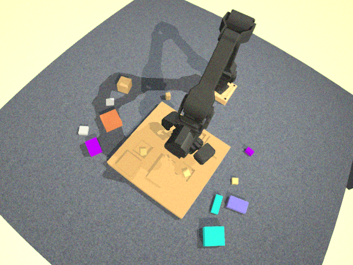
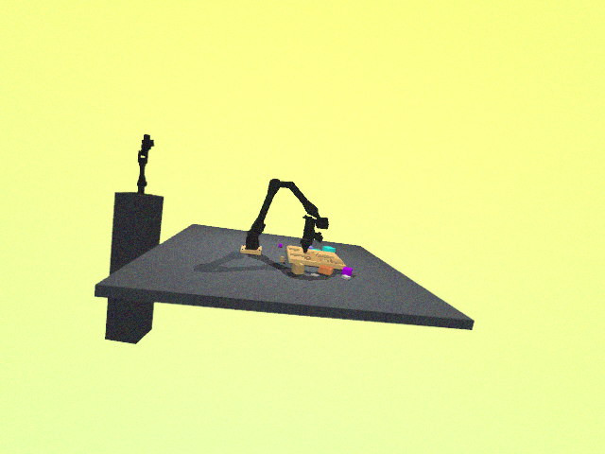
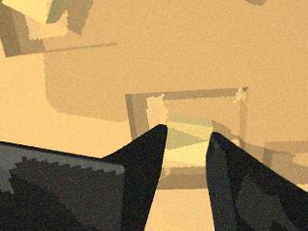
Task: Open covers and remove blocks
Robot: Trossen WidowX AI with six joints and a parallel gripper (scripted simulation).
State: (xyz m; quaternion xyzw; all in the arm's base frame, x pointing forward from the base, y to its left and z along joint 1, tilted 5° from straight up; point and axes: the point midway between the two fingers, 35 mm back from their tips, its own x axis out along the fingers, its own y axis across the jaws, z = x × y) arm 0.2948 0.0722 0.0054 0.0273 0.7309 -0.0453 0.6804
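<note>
Right now my gripper tip is 18 cm to the right of the magenta cube, 15 cm past it and 1 cm above it. From my gripper tip the other things lie so: lilac block 26 cm to the left, 3 cm ahead, 1 cm below; cyan bar 20 cm to the left, 7 cm ahead, 1 cm below; orange block 25 cm to the right, 10 cm ahead.
</note>
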